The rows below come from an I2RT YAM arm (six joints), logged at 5 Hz.
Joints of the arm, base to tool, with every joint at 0 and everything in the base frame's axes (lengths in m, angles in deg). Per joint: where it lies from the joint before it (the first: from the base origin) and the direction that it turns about. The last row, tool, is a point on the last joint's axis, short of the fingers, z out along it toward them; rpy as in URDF.
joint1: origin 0 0 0.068 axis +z
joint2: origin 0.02 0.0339 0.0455 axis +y
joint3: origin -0.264 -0.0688 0 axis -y
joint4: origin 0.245 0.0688 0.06 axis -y
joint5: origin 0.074 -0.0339 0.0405 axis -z
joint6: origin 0.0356 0 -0.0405 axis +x
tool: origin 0 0 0 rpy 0 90 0
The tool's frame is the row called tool.
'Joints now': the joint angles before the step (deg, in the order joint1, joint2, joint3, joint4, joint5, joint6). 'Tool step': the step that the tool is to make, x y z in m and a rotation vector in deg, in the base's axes. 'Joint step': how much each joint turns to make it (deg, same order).
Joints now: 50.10, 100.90, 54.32, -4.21, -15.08, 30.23
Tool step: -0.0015, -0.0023, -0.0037, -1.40, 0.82, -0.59
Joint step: 0.00, 0.13, -0.34, -1.05, 0.58, 0.31
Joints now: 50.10, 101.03, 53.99, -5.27, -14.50, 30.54
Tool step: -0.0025, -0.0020, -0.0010, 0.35, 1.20, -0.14
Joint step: 0.02, -0.42, -0.73, 0.03, -0.81, 0.86
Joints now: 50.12, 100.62, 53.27, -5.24, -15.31, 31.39
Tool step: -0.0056, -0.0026, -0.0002, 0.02, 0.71, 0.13
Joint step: 0.42, -1.01, -1.21, -0.08, -0.27, 0.59
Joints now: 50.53, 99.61, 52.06, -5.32, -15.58, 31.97
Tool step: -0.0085, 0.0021, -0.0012, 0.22, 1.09, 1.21
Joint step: 1.27, -0.45, -0.80, 0.02, -0.75, 0.67
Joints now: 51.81, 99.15, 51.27, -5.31, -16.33, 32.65
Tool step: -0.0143, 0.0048, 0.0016, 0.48, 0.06, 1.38
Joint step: 2.50, -1.19, -1.17, 0.64, 0.41, 1.14
